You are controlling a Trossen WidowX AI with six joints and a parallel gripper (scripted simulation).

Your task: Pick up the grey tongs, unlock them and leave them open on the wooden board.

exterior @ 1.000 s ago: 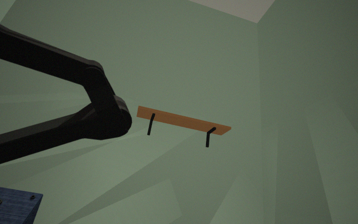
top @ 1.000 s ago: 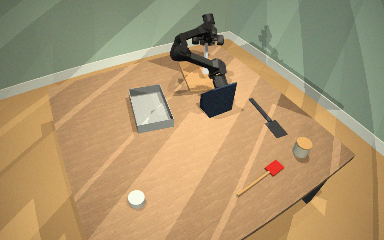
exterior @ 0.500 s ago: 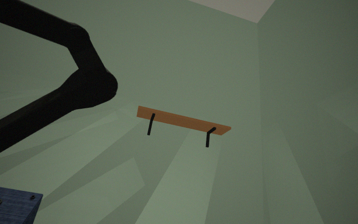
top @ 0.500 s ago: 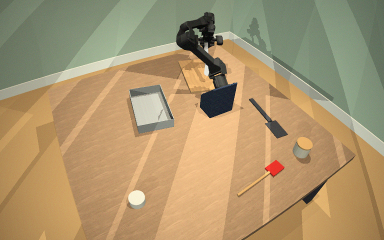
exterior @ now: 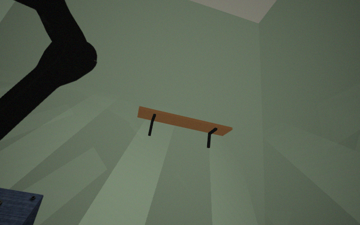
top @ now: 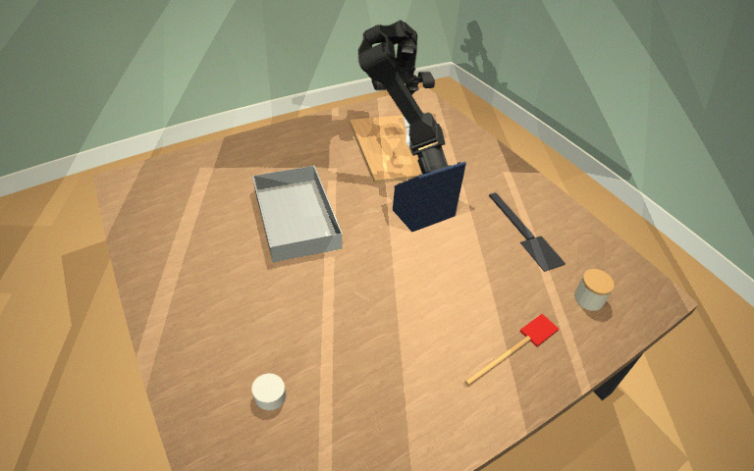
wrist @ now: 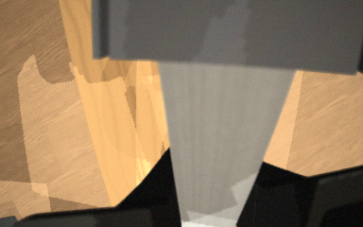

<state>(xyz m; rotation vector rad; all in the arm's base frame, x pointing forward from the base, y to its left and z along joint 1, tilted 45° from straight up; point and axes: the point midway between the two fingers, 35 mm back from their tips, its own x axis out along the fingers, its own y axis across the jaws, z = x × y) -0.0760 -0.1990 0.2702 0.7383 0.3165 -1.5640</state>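
My gripper tip is 150 mm above the wooden board, 10 mm to the right of it and 10 mm short of it. Round my gripper tip: black spatula (530 mm to the left, 160 mm below, 130 mm behind); grey roasting tin (430 mm ahead, 210 mm to the left, 130 mm below); lidded jar (790 mm to the left, 140 mm behind, 130 mm below).
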